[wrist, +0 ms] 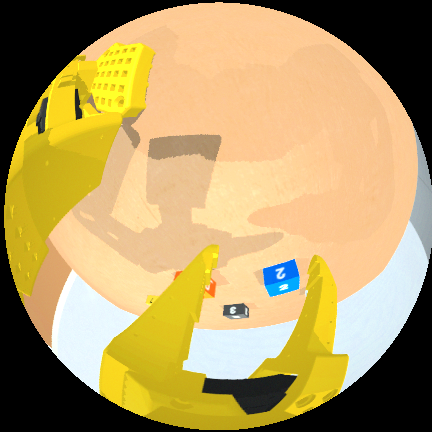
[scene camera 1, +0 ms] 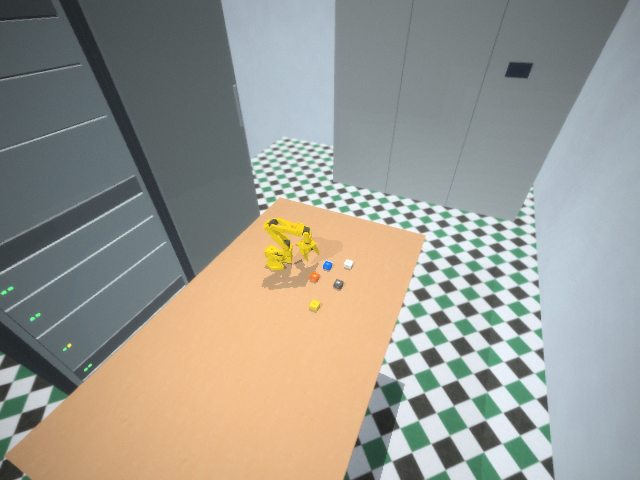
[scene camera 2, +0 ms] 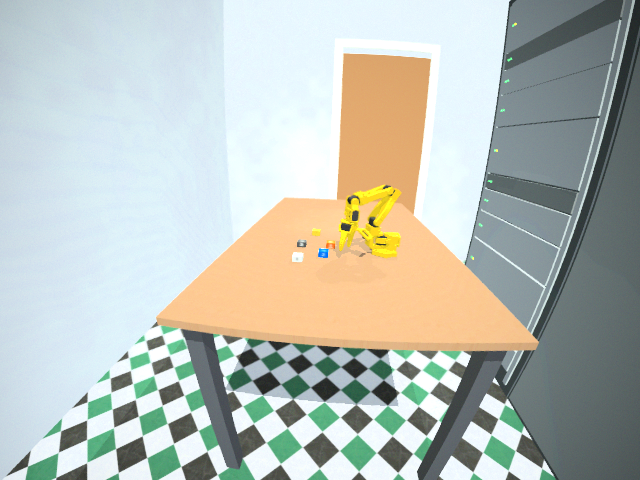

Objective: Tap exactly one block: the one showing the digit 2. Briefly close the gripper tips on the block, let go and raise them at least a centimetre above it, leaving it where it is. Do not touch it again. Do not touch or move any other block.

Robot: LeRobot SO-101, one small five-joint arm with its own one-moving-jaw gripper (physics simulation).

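The blue block [scene camera 1: 327,265] [scene camera 2: 323,253] [wrist: 281,278] shows the digit 2 on its top in the wrist view and sits on the table. My gripper [scene camera 1: 312,258] [scene camera 2: 343,248] [wrist: 265,252] is open, with a V-shaped gap and nothing held. It is above the table on the arm's side of the blue block. In the wrist view the block is drawn in the gap, nearer the right jaw, beyond the tips. The orange block [scene camera 1: 314,277] [scene camera 2: 330,244] [wrist: 210,288] is partly hidden behind the left jaw in the wrist view.
The black block [scene camera 1: 338,284] [scene camera 2: 301,243] [wrist: 235,311] shows a 3. The white block [scene camera 1: 348,264] [scene camera 2: 297,257] is beyond the blue one from the arm. The yellow block [scene camera 1: 314,305] [scene camera 2: 316,231] [wrist: 150,299] is farther along the table [scene camera 1: 248,372] [scene camera 2: 336,310].
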